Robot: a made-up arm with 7 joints.
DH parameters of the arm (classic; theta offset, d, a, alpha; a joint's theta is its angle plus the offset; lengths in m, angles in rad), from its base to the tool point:
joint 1: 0 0.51 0 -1.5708
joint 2: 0 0 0 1.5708
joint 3: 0 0.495 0.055 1.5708
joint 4: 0 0 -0.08 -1.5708
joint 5: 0 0.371 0 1.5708
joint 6: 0 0 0.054 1.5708
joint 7: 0 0 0 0
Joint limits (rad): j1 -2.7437..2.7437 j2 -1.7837..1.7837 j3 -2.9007..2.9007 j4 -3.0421..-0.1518 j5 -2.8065..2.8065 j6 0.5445..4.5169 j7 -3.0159..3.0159
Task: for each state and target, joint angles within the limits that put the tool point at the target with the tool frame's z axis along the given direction. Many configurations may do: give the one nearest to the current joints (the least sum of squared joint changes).
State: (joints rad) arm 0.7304 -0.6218 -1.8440 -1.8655 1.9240 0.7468 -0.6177
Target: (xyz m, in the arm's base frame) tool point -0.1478 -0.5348 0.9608 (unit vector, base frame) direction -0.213 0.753 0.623
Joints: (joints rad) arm 0.3106 -0.7428 -1.4749 -1.7177 2.1383 0.6558 -0.6177
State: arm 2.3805 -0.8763 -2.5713 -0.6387 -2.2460 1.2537 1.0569
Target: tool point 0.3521 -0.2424 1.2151 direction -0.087 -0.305 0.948
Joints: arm 2.1657 -0.0125 -2.7804 -1.1721 -2.8035 2.0437 1.0569
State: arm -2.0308 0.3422 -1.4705 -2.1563 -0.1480 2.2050 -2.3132
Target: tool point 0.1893 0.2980 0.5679 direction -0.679 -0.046 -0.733
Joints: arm -2.7437 -0.4111 -2.3528 -2.7468 0.7339 2.5629 -2.3132
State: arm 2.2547 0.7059 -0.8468 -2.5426 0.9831 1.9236 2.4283
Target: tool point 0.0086 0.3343 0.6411 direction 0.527 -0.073 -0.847
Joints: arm 2.7405 1.0046 -1.5836 -2.7193 1.0678 2.6143 2.4283
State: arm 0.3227 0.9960 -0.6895 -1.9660 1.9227 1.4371 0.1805
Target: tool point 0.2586 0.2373 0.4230 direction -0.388 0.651 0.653
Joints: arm 0.6383 0.7323 0.0048 -2.6469 1.4701 0.8624 0.1805
